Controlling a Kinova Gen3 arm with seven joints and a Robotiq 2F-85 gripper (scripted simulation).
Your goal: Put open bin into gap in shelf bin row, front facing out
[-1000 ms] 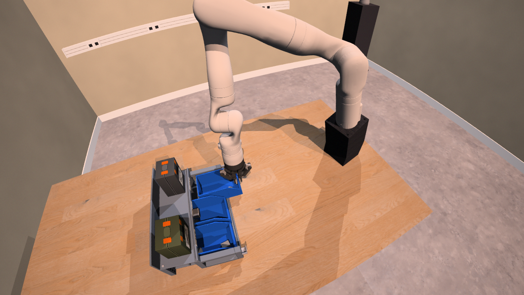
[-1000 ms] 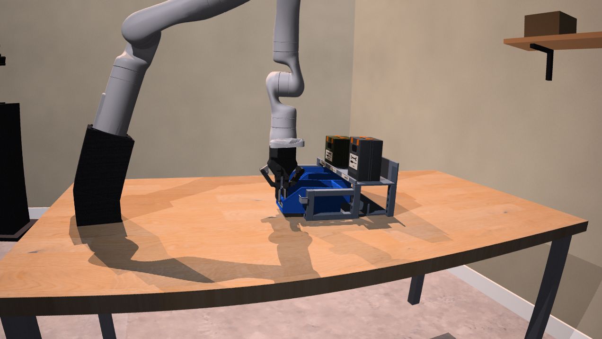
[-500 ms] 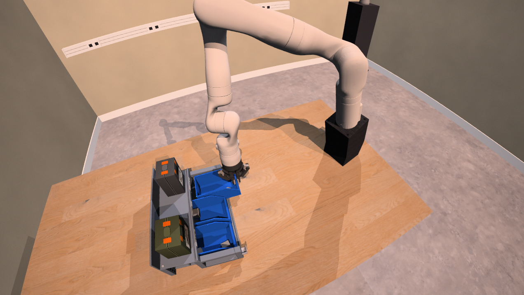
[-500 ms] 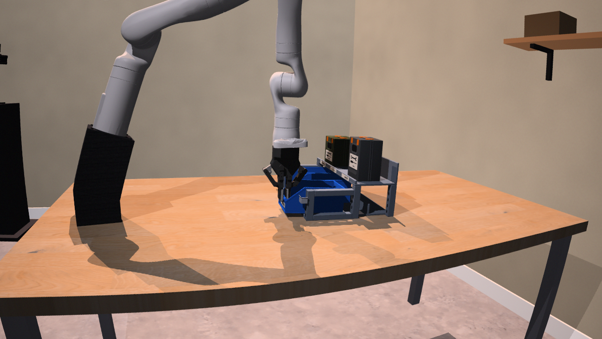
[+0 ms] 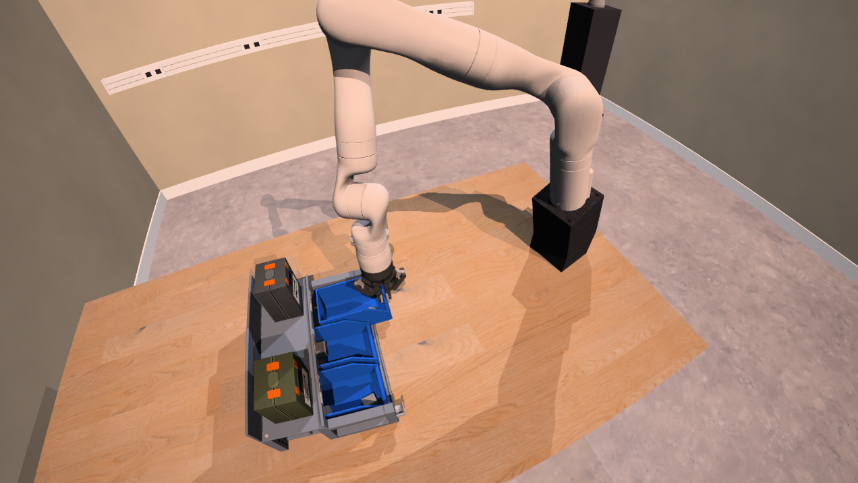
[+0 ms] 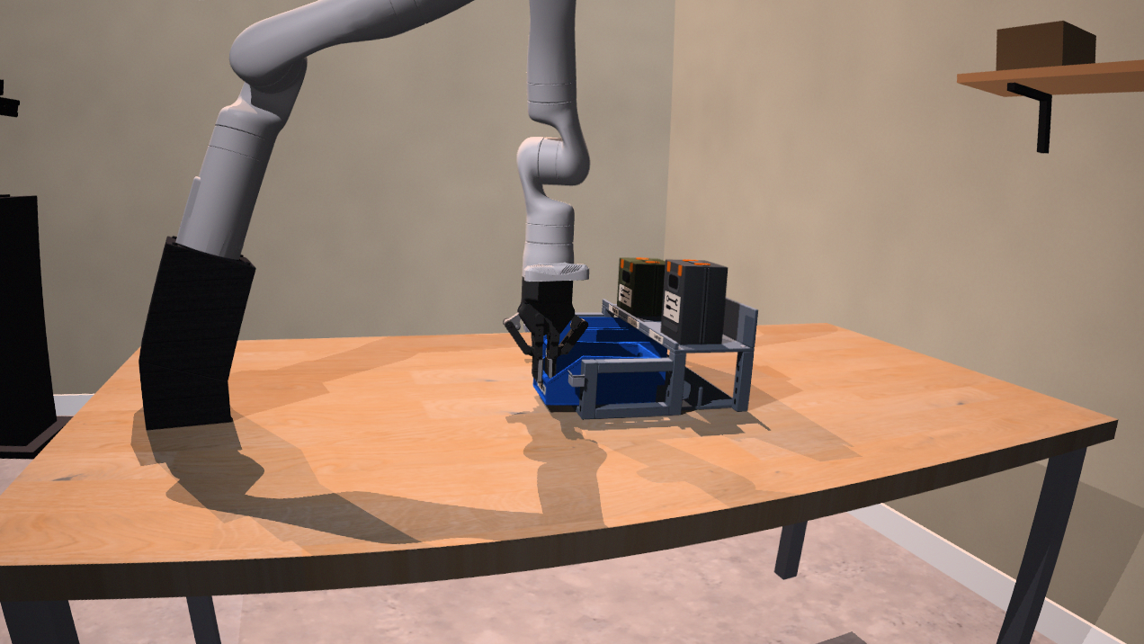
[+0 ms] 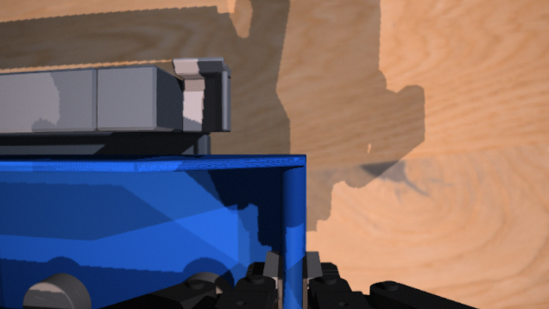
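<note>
My gripper is now 4 cm short of the grey round part, 2 cm to the right of it and 3 cm above it. The rest, counted from my hand: grey shelf 17 cm ahead, 11 cm to the left, 1 cm above; black case 23 cm ahead, 1 cm to the right, 11 cm above; green case 24 cm ahead, 22 cm to the left, 10 cm above.
</note>
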